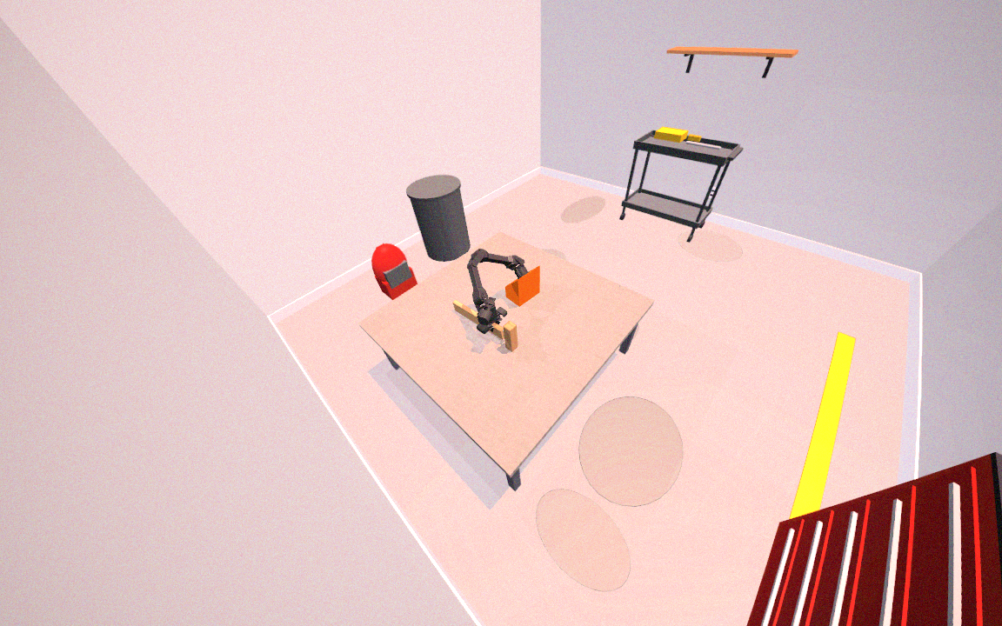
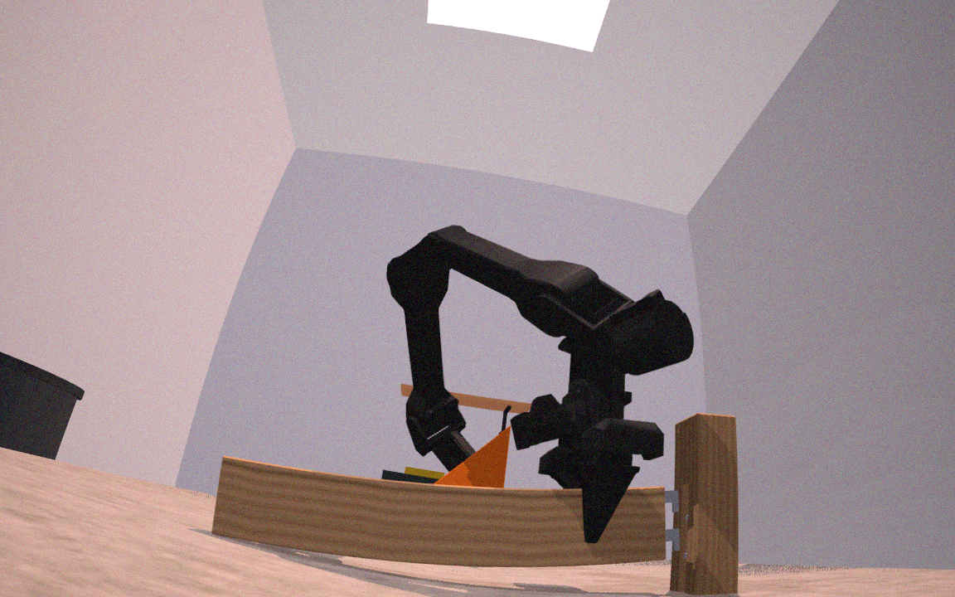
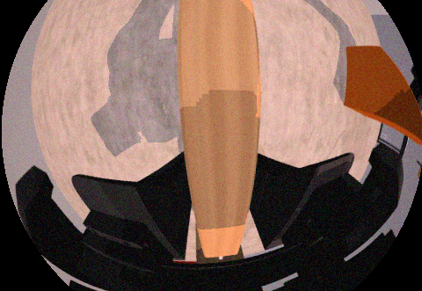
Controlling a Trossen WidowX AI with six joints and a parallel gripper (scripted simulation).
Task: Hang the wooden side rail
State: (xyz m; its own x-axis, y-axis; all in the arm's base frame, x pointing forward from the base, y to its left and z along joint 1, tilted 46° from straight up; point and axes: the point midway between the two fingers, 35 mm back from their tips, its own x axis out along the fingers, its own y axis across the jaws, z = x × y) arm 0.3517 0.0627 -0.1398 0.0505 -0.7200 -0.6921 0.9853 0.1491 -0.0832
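The headboard post lies 13 cm to the left of my gripper tip, 4 cm above it and 2 cm behind it.
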